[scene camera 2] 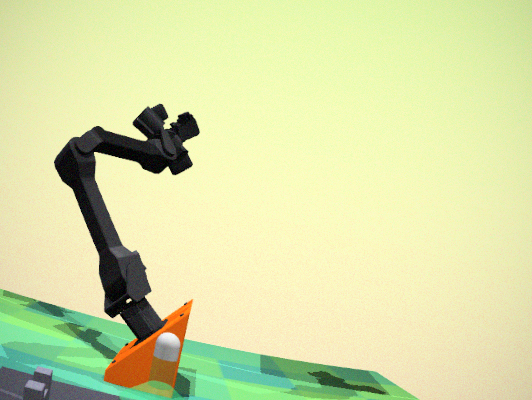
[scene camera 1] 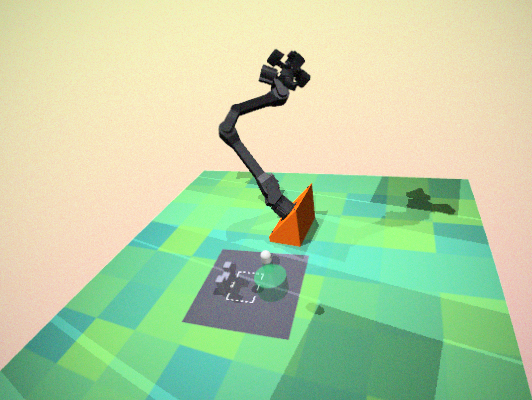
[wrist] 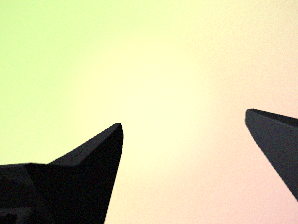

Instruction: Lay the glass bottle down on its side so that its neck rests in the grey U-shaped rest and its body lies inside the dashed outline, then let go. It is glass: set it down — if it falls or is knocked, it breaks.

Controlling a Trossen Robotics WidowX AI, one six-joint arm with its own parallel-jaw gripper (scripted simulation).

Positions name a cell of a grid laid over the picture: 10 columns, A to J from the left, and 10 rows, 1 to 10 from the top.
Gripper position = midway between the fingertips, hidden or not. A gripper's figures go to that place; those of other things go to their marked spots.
The gripper (scene camera 1: F2) is 144 cm from the lens. A glass bottle (scene camera 1: F8) is 90 cm from the lens. A grey mat (scene camera 1: D8): 98 cm from the lens.
